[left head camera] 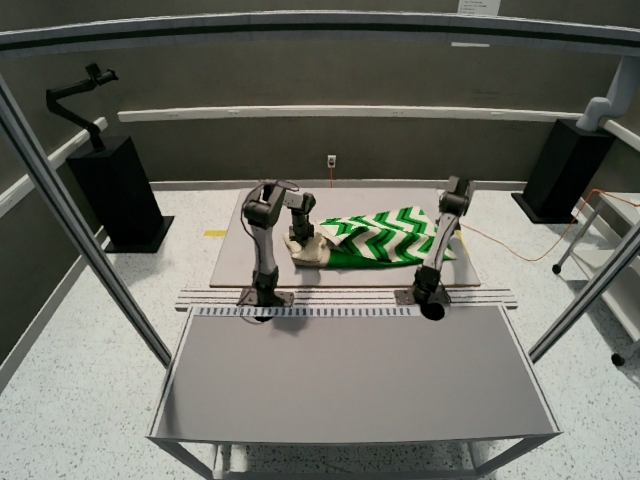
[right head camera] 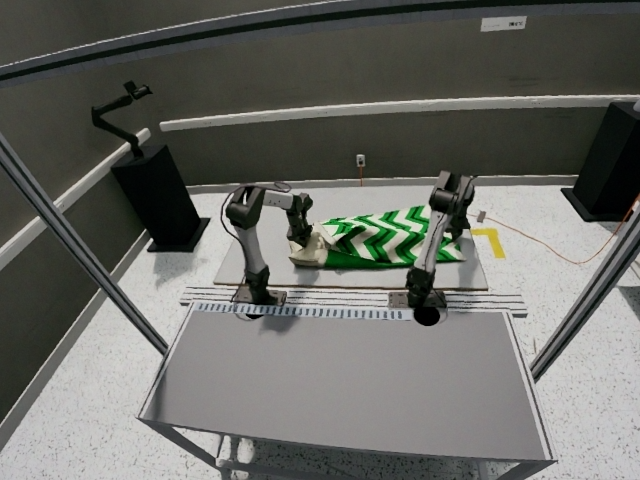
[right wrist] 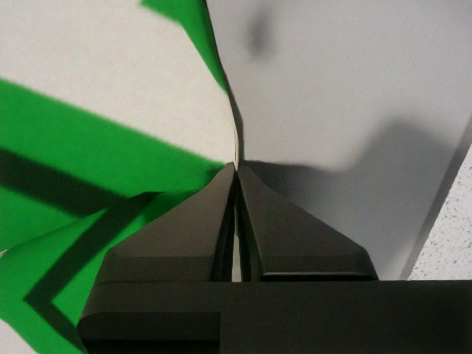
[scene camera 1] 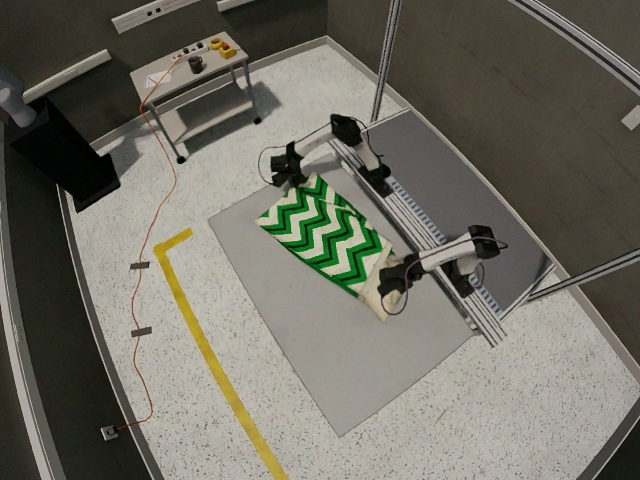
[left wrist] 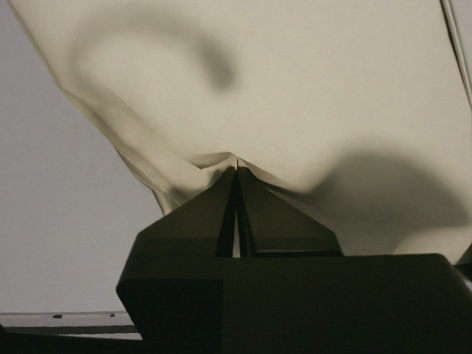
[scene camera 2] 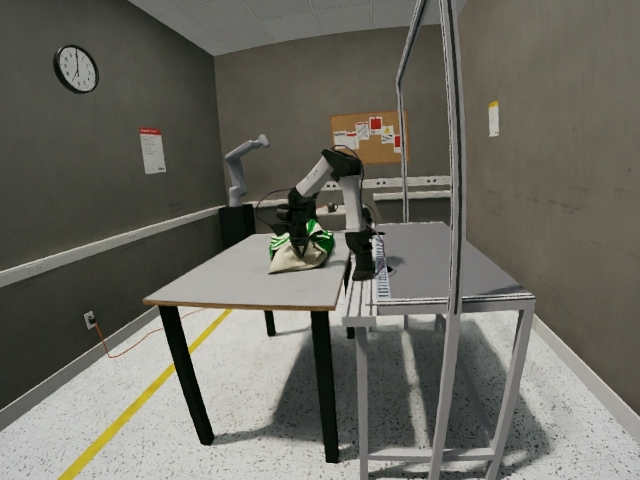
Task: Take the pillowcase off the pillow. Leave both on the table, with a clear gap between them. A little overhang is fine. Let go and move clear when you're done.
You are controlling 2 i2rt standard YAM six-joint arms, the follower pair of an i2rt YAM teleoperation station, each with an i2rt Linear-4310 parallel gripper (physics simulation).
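Observation:
The green-and-white zigzag pillowcase (left head camera: 382, 242) (right head camera: 385, 240) (scene camera 1: 325, 227) (scene camera 2: 323, 238) (right wrist: 125, 100) lies on the table (left head camera: 232, 268) (scene camera 1: 330, 382) (scene camera 2: 217, 284), its surface rumpled. The cream pillow (left head camera: 310, 254) (right head camera: 310, 254) (scene camera 1: 378, 297) (scene camera 2: 294, 262) (left wrist: 280, 75) sticks out of its open end at the left in the head views; the rest is hidden inside. My left gripper (scene camera 2: 300, 254) (left wrist: 236, 177) is shut on a pinched fold of the pillow's exposed end. My right gripper (right wrist: 236, 176) is shut on the edge of the pillowcase's closed end; my arm partly hides it in the left head view.
A grey bench (left head camera: 351, 377) (right head camera: 341, 382) stands behind the arm rail (left head camera: 341, 297). Frame posts (left head camera: 77, 222) (scene camera 2: 450, 155) rise beside it. A cart (scene camera 1: 191, 77) with a mug and black pedestals (left head camera: 121, 191) (scene camera 1: 62, 155) stand away from the table.

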